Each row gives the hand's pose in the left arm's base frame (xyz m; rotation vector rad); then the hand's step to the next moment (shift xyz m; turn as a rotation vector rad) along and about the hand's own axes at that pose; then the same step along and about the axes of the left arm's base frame.
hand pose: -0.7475 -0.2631 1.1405 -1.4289 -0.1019 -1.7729
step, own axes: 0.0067 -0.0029 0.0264 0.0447 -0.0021 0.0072
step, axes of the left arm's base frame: 0.0185 0.0123 0.0160 0.0041 -0.0191 0.0409
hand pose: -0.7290 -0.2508 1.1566 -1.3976 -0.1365 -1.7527
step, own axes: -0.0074 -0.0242 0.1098 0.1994 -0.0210 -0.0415
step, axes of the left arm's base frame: 0.0652 0.0808 0.0437 -0.0440 -0.1196 0.1603
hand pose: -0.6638 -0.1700 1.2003 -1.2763 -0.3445 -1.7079
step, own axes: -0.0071 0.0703 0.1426 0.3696 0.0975 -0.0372
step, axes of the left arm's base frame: 0.1414 0.0654 0.0326 0.0518 -0.2647 0.2734
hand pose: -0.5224 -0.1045 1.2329 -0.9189 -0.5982 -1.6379
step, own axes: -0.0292 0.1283 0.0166 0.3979 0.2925 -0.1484
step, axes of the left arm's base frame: 0.1303 -0.0040 -0.0245 0.2081 -0.4185 0.2178
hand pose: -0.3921 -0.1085 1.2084 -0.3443 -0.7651 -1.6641
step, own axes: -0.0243 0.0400 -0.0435 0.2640 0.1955 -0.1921
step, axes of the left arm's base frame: 0.0519 -0.0127 -0.0350 0.1563 -0.3386 0.0757
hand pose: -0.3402 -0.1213 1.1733 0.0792 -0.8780 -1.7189
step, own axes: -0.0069 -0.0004 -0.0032 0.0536 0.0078 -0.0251
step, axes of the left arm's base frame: 0.0036 0.0043 -0.0051 -0.0006 -0.0593 0.0067
